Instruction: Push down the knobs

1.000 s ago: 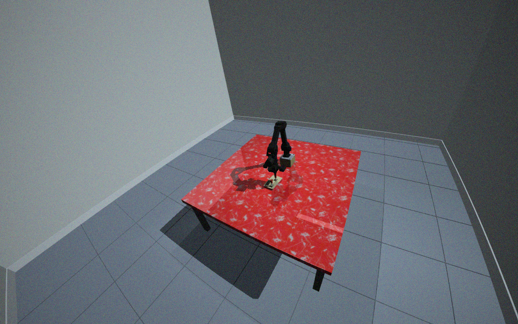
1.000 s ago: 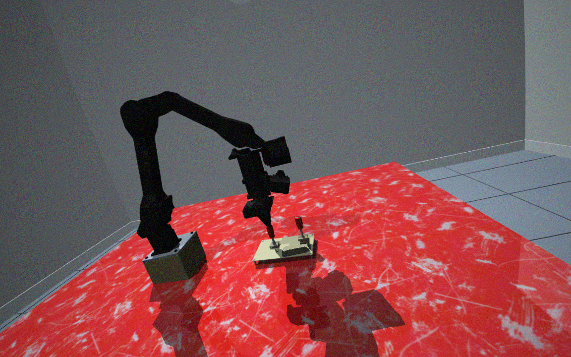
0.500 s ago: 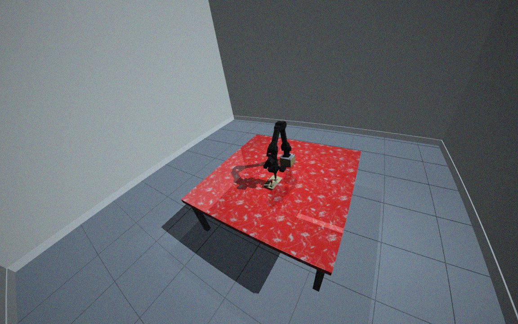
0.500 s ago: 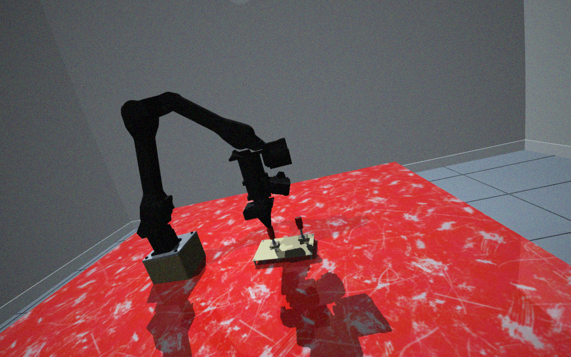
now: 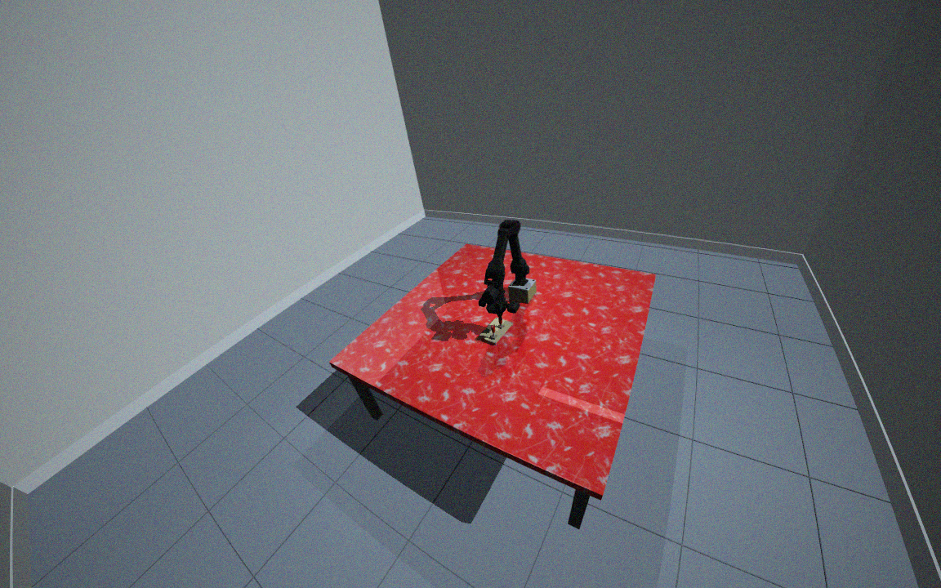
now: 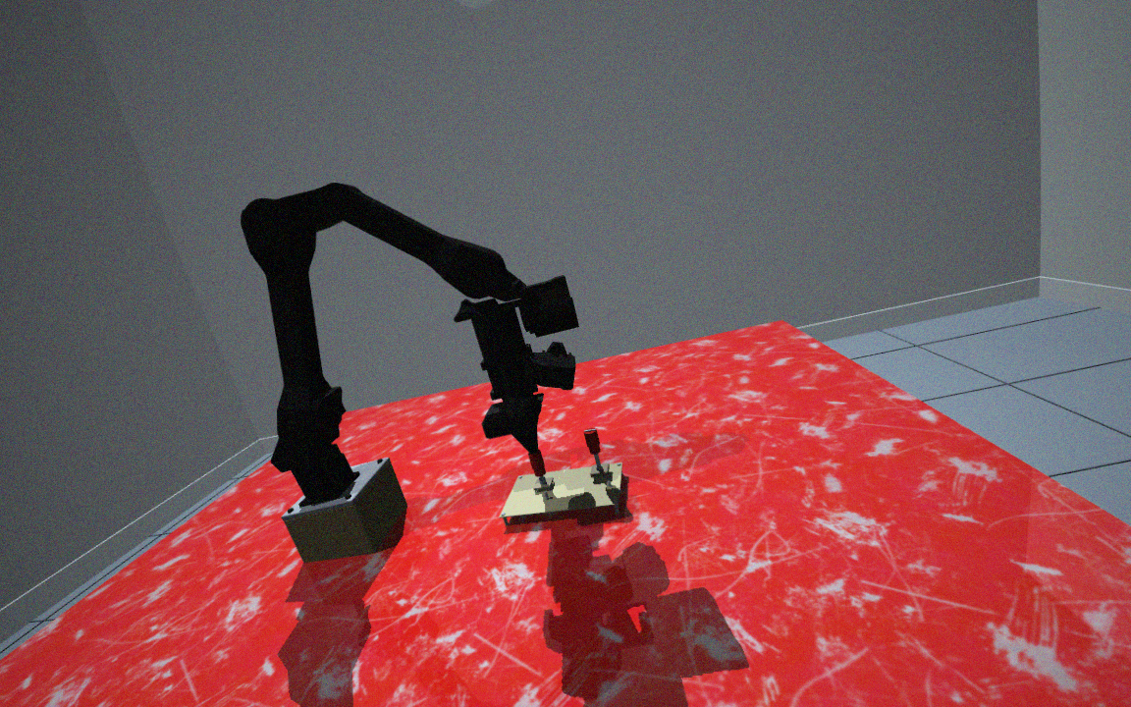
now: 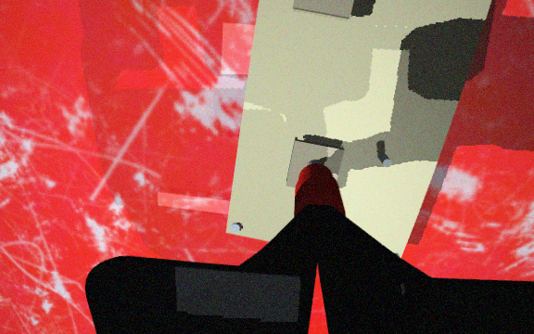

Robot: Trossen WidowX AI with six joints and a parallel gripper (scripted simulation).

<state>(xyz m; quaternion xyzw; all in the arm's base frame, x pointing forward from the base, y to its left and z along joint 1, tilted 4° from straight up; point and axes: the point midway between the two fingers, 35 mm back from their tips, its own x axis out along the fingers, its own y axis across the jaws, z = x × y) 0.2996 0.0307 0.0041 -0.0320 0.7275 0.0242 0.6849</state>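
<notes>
The knob is 8 cm ahead of my gripper tip and 1 cm to the left of it.
</notes>
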